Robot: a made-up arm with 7 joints.
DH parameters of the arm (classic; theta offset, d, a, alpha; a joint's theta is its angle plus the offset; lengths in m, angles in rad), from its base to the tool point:
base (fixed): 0.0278 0 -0.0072 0
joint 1: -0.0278 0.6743 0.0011 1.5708
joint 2: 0 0.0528 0.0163 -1.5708
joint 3: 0 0.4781 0.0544 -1.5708
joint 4: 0 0.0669 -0.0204 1.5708
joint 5: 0 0.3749 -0.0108 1.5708
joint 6: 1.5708 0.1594 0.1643 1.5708
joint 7: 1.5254 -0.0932 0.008 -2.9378
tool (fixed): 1.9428 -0.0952 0 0
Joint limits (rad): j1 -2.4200..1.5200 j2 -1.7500..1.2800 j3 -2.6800..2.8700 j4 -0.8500..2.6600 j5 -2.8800..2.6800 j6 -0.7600..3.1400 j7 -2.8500..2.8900
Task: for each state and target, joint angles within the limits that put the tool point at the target. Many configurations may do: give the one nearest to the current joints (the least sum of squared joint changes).
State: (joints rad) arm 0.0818 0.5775 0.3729 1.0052 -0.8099 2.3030 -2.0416
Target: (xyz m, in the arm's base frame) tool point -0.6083 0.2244 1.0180
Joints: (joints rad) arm -0.0942 1.2800 0.8023 1.4129 -0.9644 2.6852 -1.9949
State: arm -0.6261 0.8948 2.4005 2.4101 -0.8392 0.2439 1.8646
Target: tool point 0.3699 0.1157 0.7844
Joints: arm -1.3192 0.6905 1.6330 2.6007 -0.6073 0.0613 1.8392
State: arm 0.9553 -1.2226 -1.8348 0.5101 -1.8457 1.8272 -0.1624
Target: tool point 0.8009 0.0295 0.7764
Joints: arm 0.5350 -1.1438 -1.9609 0.8957 -2.2218 2.1432 -0.2102
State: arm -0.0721 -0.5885 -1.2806 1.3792 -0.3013 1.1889 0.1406
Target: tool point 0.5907 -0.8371 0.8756
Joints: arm -0.6023 -1.2137 -1.1977 0.9003 -0.6961 0.6418 0.0961
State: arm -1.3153 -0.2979 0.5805 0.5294 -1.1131 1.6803 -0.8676
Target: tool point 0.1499 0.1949 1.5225
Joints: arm -1.4068 0.1425 0.6346 0.6307 -1.4145 1.8004 -0.8744
